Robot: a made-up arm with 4 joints. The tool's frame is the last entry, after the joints.
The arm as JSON. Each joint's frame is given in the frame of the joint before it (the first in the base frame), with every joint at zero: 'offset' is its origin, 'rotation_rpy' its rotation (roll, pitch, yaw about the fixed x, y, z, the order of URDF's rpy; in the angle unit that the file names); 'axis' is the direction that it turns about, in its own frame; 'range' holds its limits. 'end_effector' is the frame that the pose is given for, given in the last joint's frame.
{
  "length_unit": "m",
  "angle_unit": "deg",
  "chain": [
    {
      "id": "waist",
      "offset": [
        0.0,
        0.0,
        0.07
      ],
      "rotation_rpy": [
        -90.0,
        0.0,
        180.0
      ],
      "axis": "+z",
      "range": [
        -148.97,
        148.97
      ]
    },
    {
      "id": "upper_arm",
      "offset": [
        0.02,
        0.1,
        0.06
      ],
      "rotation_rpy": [
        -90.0,
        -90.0,
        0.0
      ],
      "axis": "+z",
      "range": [
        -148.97,
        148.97
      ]
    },
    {
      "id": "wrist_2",
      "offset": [
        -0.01,
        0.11,
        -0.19
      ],
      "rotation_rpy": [
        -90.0,
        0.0,
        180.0
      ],
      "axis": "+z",
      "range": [
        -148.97,
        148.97
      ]
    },
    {
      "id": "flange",
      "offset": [
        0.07,
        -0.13,
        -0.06
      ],
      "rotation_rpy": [
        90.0,
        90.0,
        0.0
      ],
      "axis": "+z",
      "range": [
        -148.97,
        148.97
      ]
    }
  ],
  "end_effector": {
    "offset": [
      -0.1,
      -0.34,
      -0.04
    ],
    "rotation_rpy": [
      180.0,
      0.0,
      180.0
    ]
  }
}
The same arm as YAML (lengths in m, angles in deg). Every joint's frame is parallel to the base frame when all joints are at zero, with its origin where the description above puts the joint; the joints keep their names.
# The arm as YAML. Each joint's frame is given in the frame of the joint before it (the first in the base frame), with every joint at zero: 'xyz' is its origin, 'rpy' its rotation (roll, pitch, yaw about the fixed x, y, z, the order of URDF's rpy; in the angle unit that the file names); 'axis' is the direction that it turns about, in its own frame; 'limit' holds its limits. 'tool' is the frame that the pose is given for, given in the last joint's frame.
units:
  length: m
  angle: deg
joints:
  - name: waist
    type: revolute
    origin:
      xyz: [0.0, 0.0, 0.07]
      rpy: [0.0, 0.0, 0.0]
    axis: [0.0, -1.0, 0.0]
    limit:
      lower: -148.97
      upper: 148.97
  - name: upper_arm
    type: revolute
    origin:
      xyz: [-0.02, -0.06, -0.1]
      rpy: [0.0, 0.0, 0.0]
    axis: [0.0, 0.0, -1.0]
    limit:
      lower: -148.97
      upper: 148.97
  - name: wrist_2
    type: revolute
    origin:
      xyz: [-0.11, 0.01, 0.19]
      rpy: [0.0, 0.0, 0.0]
    axis: [1.0, 0.0, 0.0]
    limit:
      lower: -148.97
      upper: 148.97
  - name: flange
    type: revolute
    origin:
      xyz: [-0.06, 0.07, -0.13]
      rpy: [0.0, 0.0, 0.0]
    axis: [0.0, 0.0, -1.0]
    limit:
      lower: -148.97
      upper: 148.97
tool:
  origin:
    xyz: [0.1, -0.34, 0.04]
    rpy: [0.0, 0.0, 0.0]

